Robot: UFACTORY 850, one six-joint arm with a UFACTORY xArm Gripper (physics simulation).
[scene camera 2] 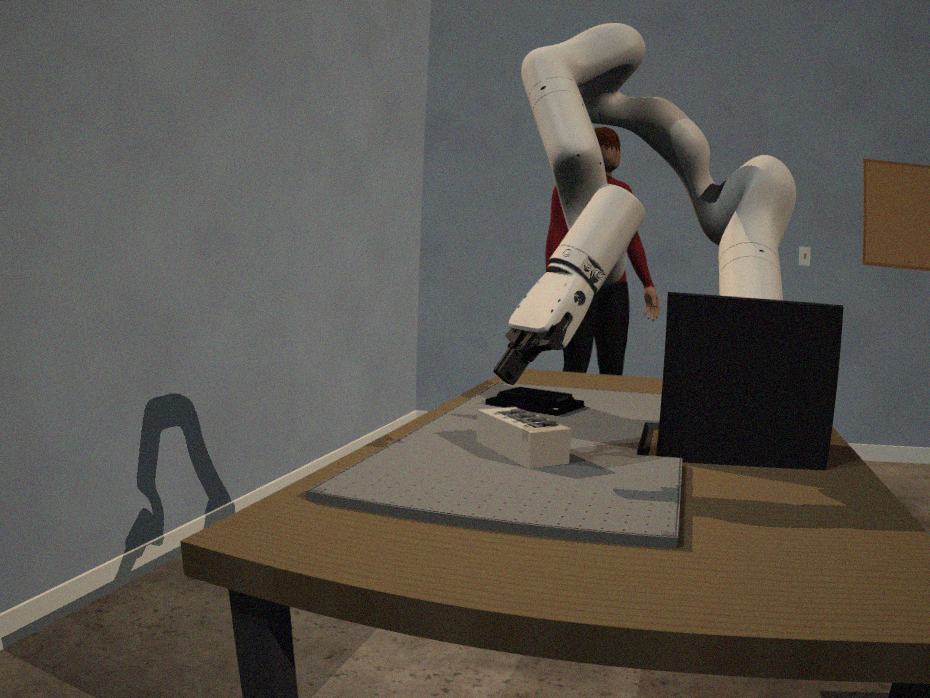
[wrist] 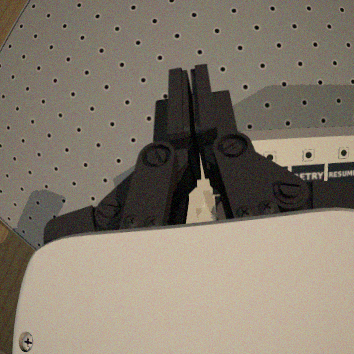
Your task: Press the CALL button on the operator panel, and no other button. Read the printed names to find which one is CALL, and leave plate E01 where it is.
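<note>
The operator panel [scene camera 2: 503, 438] [wrist: 325, 142] is a cream box with a row of small dark dots and dark name labels. In the wrist view, the partly covered RETRY label [wrist: 309, 175] and the RESUME label [wrist: 342, 174] show at the right. The CALL label does not show; the gripper covers that part of the panel. The buttons cannot be made out. My gripper [scene camera 2: 507, 377] [wrist: 193, 91] is shut and empty. In the scene view it hangs above the board, beyond the panel. I cannot identify plate E01 in either view.
A low black object [scene camera 2: 534, 400] lies behind the panel on the grey perforated board [scene camera 2: 450, 492] [wrist: 75, 150]. A tall black upright panel [scene camera 2: 751, 383] stands at the right of the wooden table [scene camera 2: 450, 578] [wrist: 10, 15]. A person [scene camera 2: 557, 225] in red stands behind the table.
</note>
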